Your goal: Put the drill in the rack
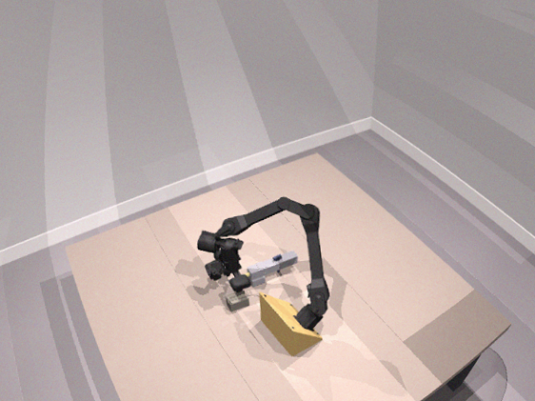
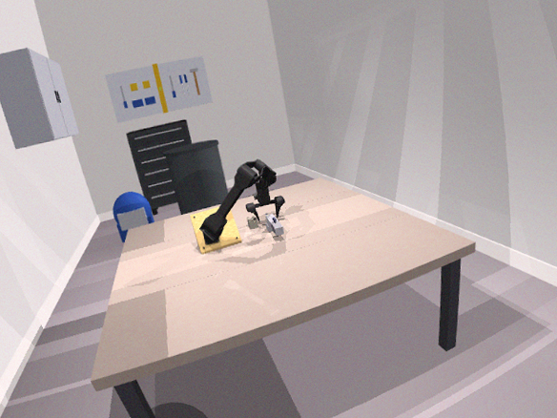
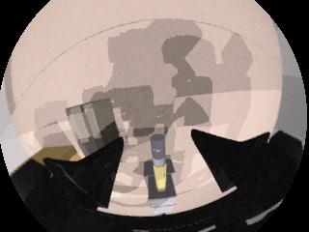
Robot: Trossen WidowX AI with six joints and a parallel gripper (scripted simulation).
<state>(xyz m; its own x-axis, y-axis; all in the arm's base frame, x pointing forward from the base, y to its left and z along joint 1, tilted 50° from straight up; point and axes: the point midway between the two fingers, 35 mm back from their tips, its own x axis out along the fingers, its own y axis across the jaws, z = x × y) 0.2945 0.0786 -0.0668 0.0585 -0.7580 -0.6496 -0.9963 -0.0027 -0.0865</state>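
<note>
Now: the drill 10 mm behind my gripper tip, 50 mm to the right of it and 30 mm above it. Also, from my gripper tip: light grey fixture block: 10 mm behind, 150 mm to the right, 20 mm above; rack: 80 mm behind, 20 mm to the left; blue key: 10 mm behind, 170 mm to the right, 30 mm above.
</note>
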